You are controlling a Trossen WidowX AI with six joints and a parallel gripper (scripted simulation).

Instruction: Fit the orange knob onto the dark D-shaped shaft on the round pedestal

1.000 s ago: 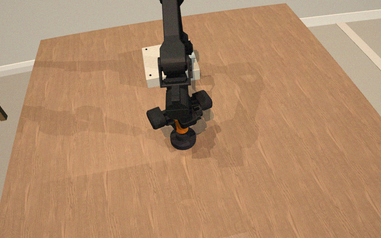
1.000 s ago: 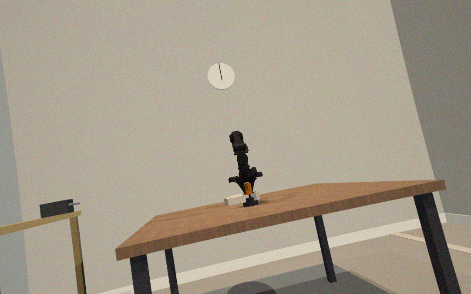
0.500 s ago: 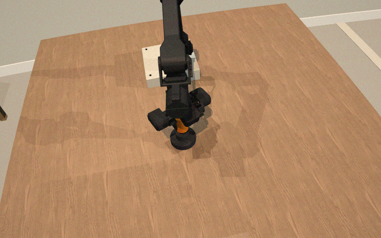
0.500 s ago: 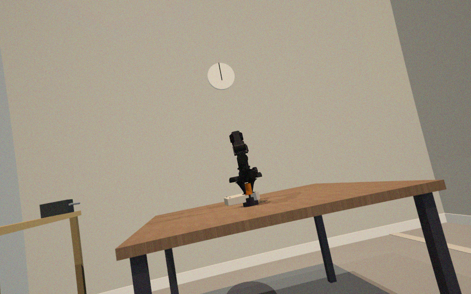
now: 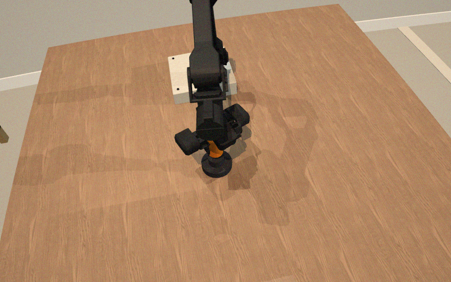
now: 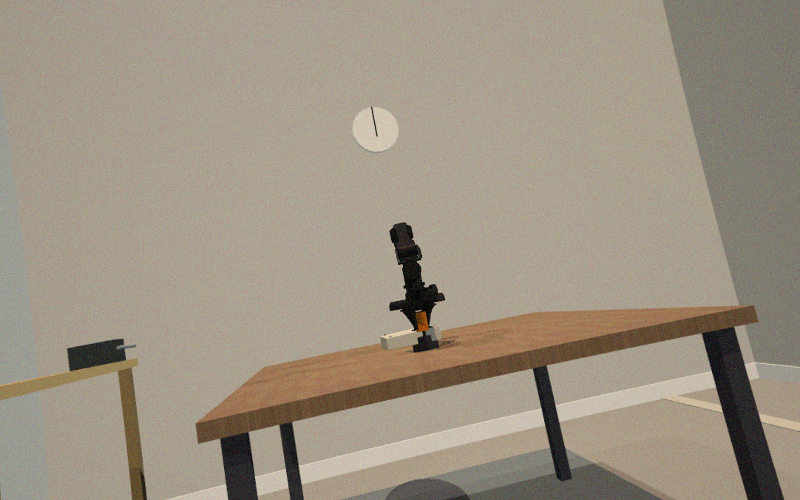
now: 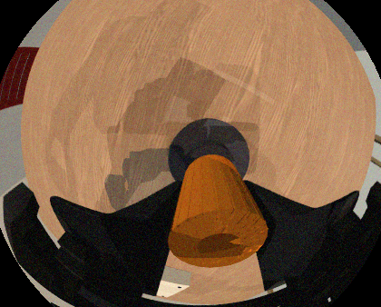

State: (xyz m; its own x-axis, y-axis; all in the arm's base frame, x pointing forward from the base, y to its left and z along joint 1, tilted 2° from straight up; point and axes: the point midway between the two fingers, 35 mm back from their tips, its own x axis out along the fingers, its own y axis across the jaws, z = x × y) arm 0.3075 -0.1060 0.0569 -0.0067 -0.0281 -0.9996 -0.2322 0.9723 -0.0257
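My gripper tip is now 20 mm below the orange knob. From my gripper tip the other things lie so: dark round pedestal: 40 mm below.
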